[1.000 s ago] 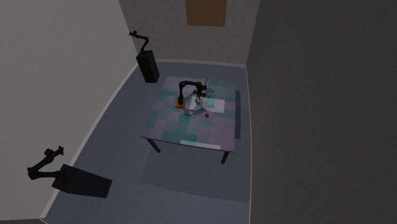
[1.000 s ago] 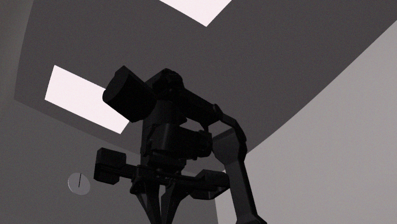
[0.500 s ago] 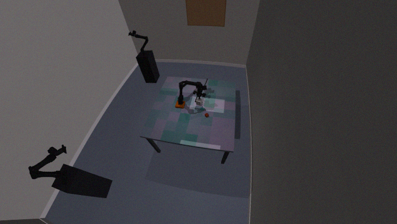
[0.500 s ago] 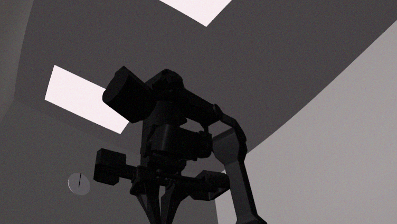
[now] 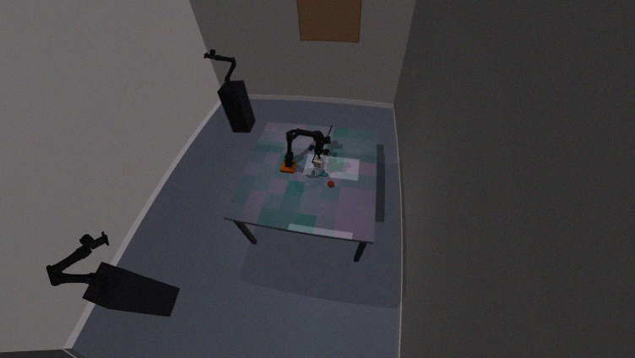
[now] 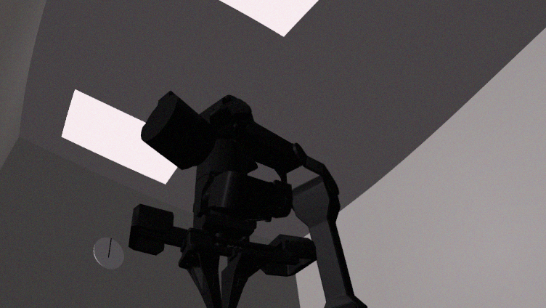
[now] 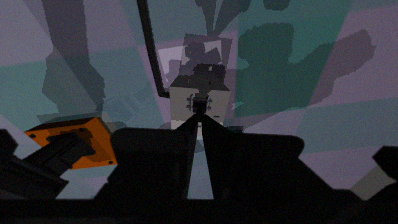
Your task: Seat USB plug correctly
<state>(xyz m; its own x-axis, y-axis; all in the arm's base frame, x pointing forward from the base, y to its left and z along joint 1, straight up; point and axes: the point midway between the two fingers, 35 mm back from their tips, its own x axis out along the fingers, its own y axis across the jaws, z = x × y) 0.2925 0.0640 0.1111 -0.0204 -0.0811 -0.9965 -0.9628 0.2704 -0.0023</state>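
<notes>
The dark USB plug lies 2 cm below my gripper tip. From my gripper tip the other things lie so: red block 13 cm ahead, 24 cm to the right, 9 cm below; then teal block 5 cm ahead, 13 cm to the right, 10 cm below.
</notes>
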